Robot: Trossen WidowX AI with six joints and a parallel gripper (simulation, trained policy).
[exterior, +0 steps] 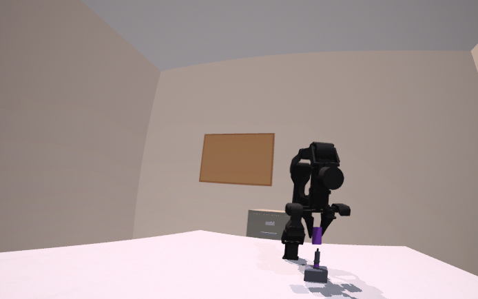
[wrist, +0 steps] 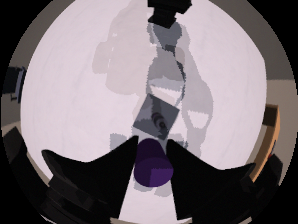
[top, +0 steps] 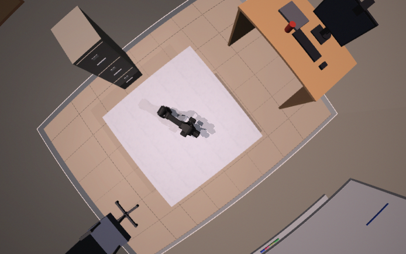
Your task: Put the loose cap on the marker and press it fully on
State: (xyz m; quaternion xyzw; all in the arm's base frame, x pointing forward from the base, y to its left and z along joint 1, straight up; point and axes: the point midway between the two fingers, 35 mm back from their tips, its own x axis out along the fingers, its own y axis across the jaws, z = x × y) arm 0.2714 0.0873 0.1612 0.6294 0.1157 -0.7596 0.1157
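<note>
Right now the grey holder block is 10 mm behind my gripper tip, 10 mm to the left of it and 110 mm below it. The rest, counted from my gripper tip: purple cap (10 mm ahead, 10 mm above).
</note>
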